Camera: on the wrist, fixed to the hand. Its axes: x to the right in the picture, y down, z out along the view.
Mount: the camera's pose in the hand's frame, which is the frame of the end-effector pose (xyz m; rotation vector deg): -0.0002 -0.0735 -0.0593 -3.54 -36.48 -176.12
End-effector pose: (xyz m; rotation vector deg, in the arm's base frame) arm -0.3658 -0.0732 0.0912 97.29 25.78 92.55
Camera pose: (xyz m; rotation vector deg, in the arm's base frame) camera -0.4058 -0.0085 0.0352 -6.55 72.54 -63.54
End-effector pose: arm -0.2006 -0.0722 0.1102 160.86 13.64 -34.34
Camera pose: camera -0.1940 0.0147 0.1465 20.18 -150.71 52.51
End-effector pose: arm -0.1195 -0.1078 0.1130 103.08 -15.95 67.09
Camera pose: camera -0.1097 -0.0213 0.0763 28.14 86.59 -86.06
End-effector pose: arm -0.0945 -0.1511 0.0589 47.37 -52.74 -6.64
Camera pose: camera -0.0325 -0.1675 -0.0104 -65.76 -35.74 146.83
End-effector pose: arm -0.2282 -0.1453 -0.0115 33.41 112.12 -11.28
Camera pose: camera -0.3113 -0.1863 0.0066 -140.55 23.03 -92.14
